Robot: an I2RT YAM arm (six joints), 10 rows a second.
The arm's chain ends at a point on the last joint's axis. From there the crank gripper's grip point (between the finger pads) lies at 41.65 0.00 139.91 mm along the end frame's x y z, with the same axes.
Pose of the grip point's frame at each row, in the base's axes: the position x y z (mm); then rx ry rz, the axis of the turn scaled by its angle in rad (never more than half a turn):
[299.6 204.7 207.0 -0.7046 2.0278 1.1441]
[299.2 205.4 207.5 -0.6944 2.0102 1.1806]
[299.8 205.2 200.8 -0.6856 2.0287 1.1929]
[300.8 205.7 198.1 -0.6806 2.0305 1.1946]
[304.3 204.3 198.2 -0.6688 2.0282 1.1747]
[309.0 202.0 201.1 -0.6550 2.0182 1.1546]
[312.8 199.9 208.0 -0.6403 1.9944 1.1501]
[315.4 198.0 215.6 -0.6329 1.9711 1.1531]
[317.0 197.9 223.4 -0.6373 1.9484 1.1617]
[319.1 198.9 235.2 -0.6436 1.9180 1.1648]
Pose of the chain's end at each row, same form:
[282.7 86.8 291.3 -0.7046 2.0278 1.1441]
[283.6 84.8 288.3 -0.6944 2.0102 1.1806]
[286.1 84.7 282.0 -0.6856 2.0287 1.1929]
[287.1 85.1 279.1 -0.6806 2.0305 1.1946]
[287.7 84.3 279.7 -0.6688 2.0282 1.1747]
[288.9 82.4 282.4 -0.6550 2.0182 1.1546]
[289.5 79.5 287.1 -0.6403 1.9944 1.1501]
[290.2 76.5 292.4 -0.6329 1.9711 1.1531]
[291.3 75.2 298.1 -0.6373 1.9484 1.1617]
[292.1 75.0 307.4 -0.6436 1.9180 1.1648]

